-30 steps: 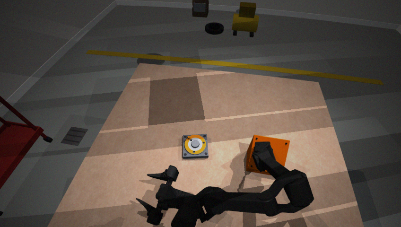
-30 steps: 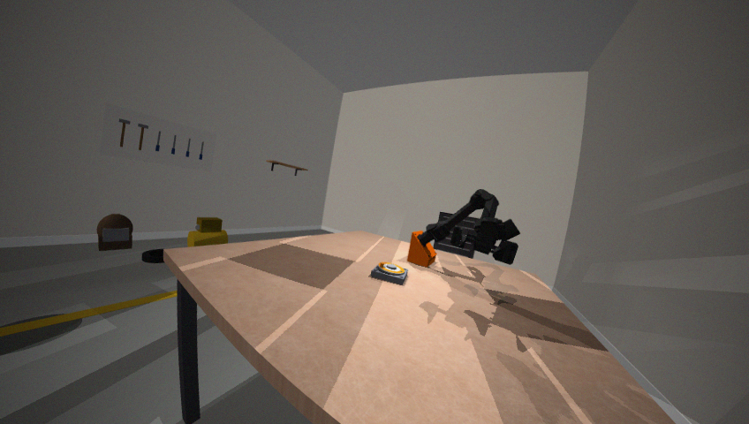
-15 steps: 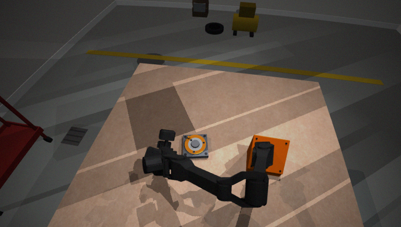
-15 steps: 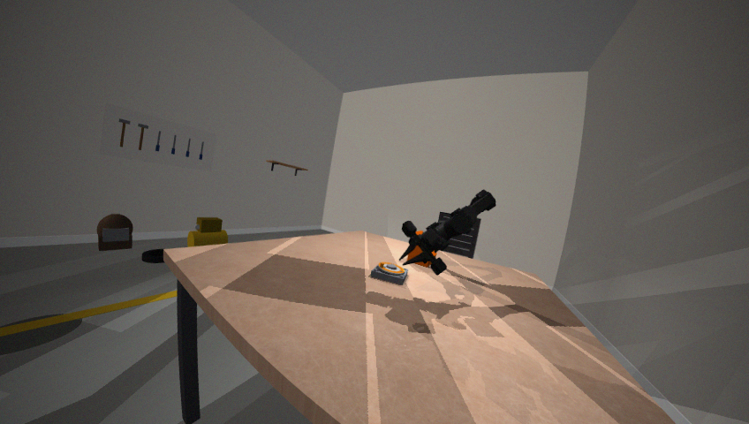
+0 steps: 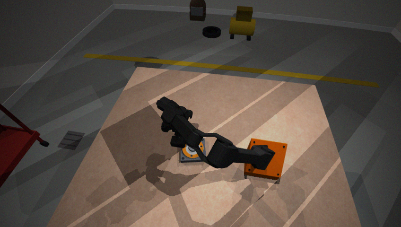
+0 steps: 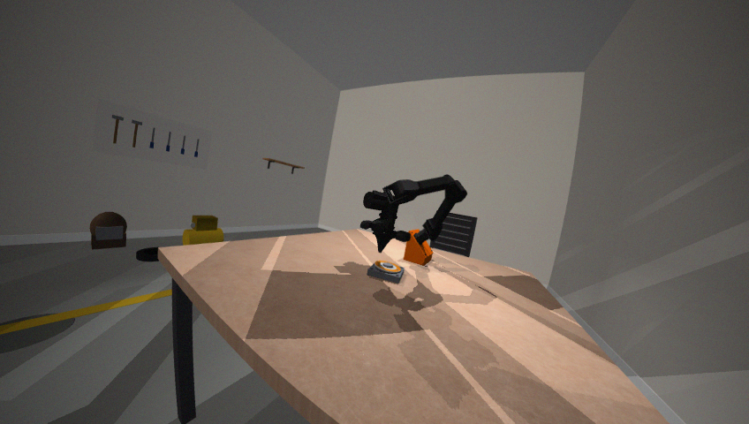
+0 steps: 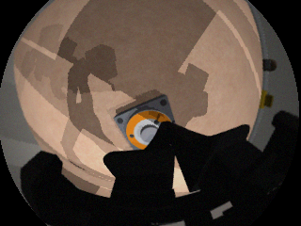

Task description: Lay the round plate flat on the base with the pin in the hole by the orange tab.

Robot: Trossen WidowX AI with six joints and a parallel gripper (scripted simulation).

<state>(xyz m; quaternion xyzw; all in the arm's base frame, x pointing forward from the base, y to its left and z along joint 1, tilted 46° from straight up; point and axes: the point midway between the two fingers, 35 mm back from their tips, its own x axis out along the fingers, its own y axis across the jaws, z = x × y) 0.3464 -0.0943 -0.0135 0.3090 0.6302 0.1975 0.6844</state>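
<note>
The round plate lies 5 cm below my gripper tip, 3 cm behind it and 1 cm to the left of it. Round my gripper tip: grey square base 7 cm below, 5 cm behind, 3 cm to the left.
</note>
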